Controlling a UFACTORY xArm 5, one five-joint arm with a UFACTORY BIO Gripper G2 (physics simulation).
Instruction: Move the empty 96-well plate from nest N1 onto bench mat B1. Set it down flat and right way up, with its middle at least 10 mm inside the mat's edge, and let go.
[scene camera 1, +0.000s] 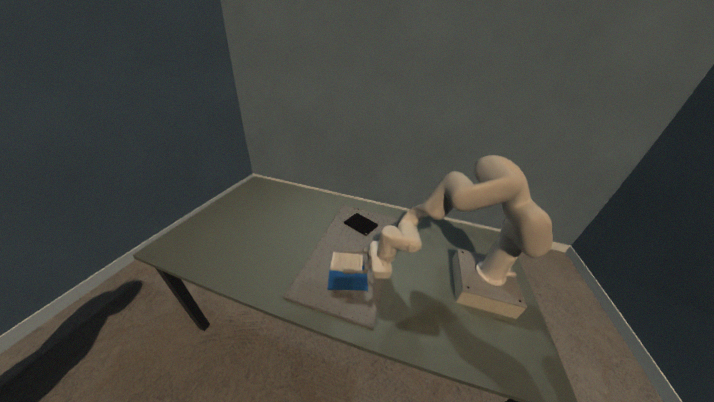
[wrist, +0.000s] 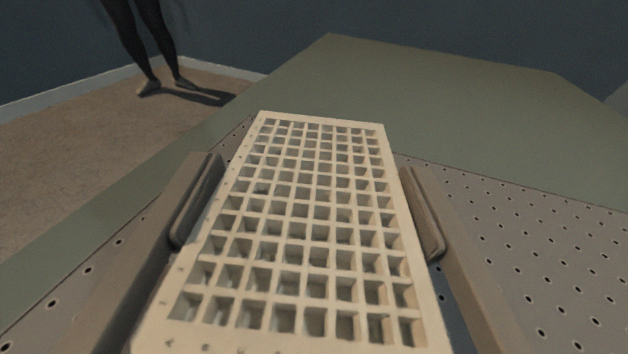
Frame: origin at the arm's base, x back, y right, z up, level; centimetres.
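Seen in the pictures: hand at its tool point: (scene camera 1: 348, 261) (wrist: 311, 205); arm's base at its link origin: (scene camera 1: 490, 273).
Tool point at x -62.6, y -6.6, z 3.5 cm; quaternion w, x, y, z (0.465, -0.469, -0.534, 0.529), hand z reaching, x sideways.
Note:
Offsets run from my tool point to a thing's top centre. Level surfaces: height alone.
The cream 96-well plate @[dx -0.8, dy +0.0, dz +0.6 cm] (scene camera 1: 347, 261) (wrist: 305, 205) is right way up, its open wells facing upward. My gripper (scene camera 1: 363, 261) (wrist: 312, 202) is shut on the plate, with one finger along each long side. The blue bench mat B1 @[dz -10.5 cm] (scene camera 1: 348, 281) shows in the scene view in front of the plate; the plate hides its rear part. The plate appears raised over the rear of the mat, but the exact gap is hard to tell. The black nest N1 @[dx +2.3, dy +37.8, dz -9.2 cm] (scene camera 1: 360, 224) stands farther back, with no plate on it.
The mat and the nest are on a grey perforated board @[dz -10.7 cm] (scene camera 1: 320, 265) (wrist: 505, 220), which lies on the green table @[dz -12.0 cm] (scene camera 1: 240, 225) (wrist: 425, 95). The arm's base block (scene camera 1: 482, 295) stands at the right of the table. Dark legs of a standing figure (wrist: 145, 40) show beyond the table.

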